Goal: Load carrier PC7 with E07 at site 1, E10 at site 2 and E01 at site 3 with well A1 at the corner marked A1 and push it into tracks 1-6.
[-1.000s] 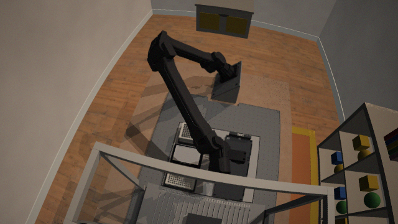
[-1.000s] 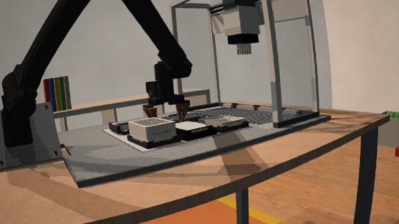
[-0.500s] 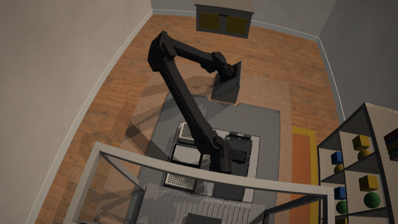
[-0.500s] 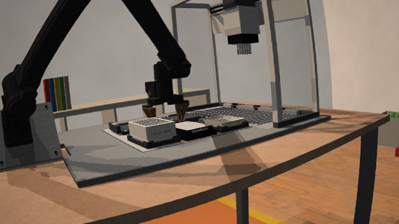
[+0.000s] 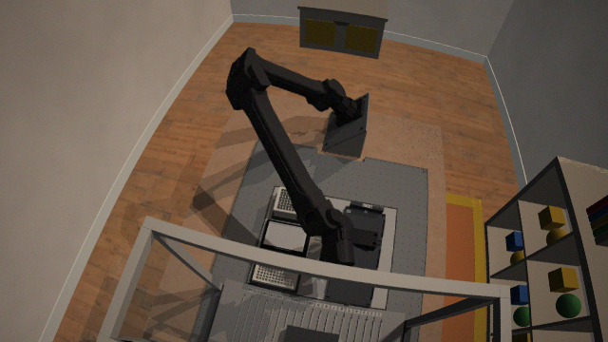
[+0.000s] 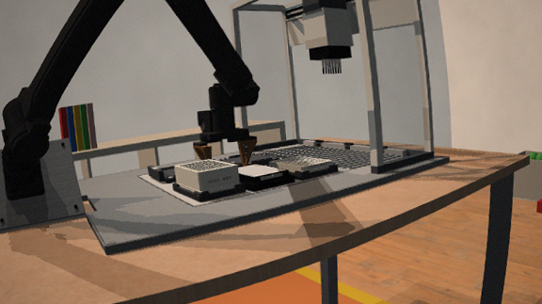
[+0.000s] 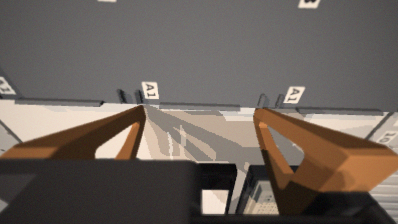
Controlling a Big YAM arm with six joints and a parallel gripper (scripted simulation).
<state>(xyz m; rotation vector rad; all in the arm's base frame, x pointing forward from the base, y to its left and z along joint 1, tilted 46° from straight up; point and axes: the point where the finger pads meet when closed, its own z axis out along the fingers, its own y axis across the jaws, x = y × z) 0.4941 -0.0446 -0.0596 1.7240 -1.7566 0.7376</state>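
Right now the 96-well plate E01 is 11 cm ahead of my hand, 15 cm to the right of it and 1 cm above it. The rest, counted from my hand: nest S1: 12 cm behind, 14 cm to the right; then dark carrier PC7: 8 cm to the left, 1 cm above; then nest S2: 1 cm behind, 15 cm to the right.
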